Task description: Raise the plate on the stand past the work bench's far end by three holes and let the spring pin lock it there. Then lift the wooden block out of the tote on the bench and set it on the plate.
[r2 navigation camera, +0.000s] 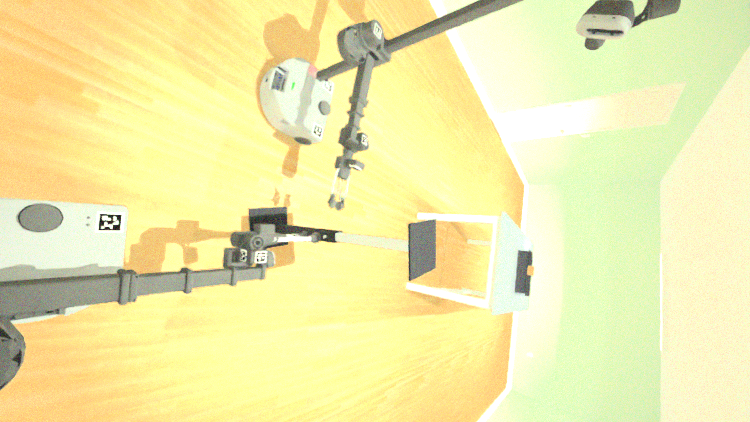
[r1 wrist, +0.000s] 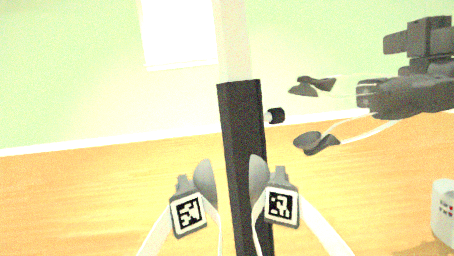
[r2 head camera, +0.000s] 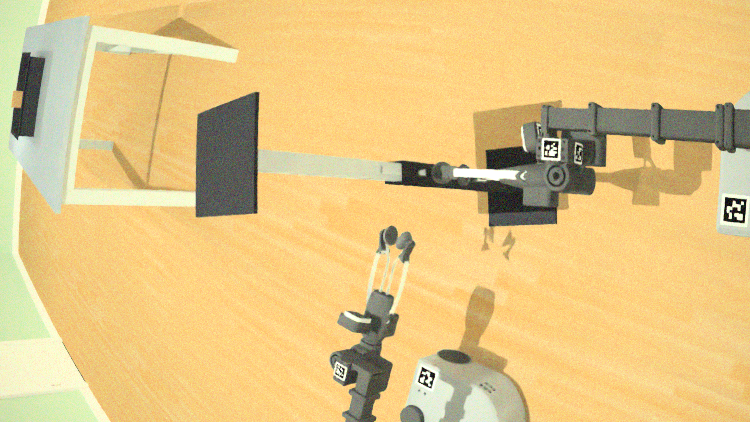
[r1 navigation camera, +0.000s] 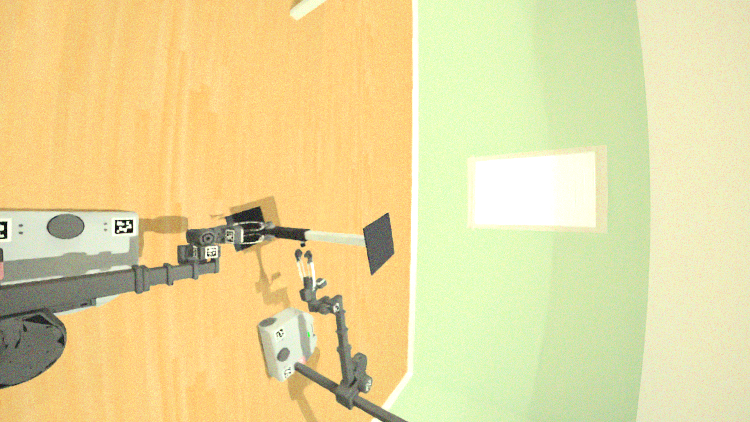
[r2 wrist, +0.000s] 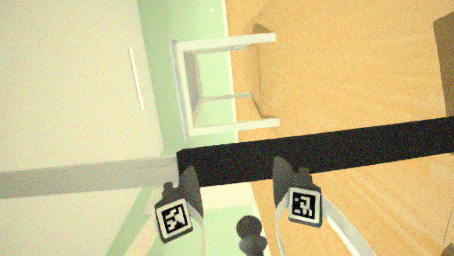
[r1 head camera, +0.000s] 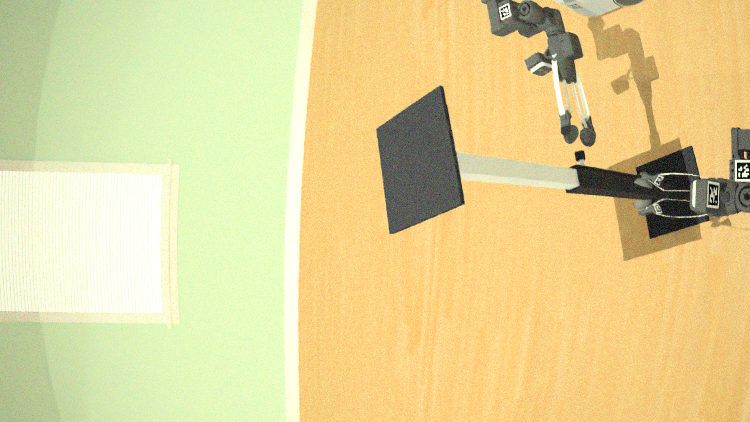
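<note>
The dark plate (r1 head camera: 419, 162) (r1 navigation camera: 378, 244) (r2 head camera: 225, 157) (r2 navigation camera: 422, 249) sits on a pale post (r1 head camera: 516, 170) (r2 head camera: 325, 164) rising from a black sleeve (r1 head camera: 603, 181) (r1 wrist: 243, 120) (r2 wrist: 350, 145). The pin's black knob (r1 head camera: 579, 155) (r1 wrist: 276, 115) sticks out of the sleeve's side. r2's gripper (r1 head camera: 579, 136) (r1 wrist: 306, 116) (r2 head camera: 453, 173) (r2 wrist: 235, 185) is open, a little short of the knob. r1's gripper (r1 head camera: 644, 193) (r1 wrist: 232, 177) (r2 head camera: 398, 238) (r2 navigation camera: 336, 202) is open and apart from the sleeve. The orange block (r2 head camera: 17, 98) (r2 navigation camera: 530, 270) shows at the black tote (r2 head camera: 34, 97) (r2 navigation camera: 522, 272) on the bench (r2 head camera: 62, 115) (r2 navigation camera: 506, 262).
The stand's black base (r1 head camera: 671, 225) (r2 head camera: 506, 199) rests on the floor under r2's wrist. r1's mobile base (r2 head camera: 472, 398) (r2 navigation camera: 298, 99) and r2's mobile base (r1 navigation camera: 288, 346) stand on different sides of the stand. The bench's pale legs (r2 head camera: 167, 44) reach toward the plate's side in the r2 head view.
</note>
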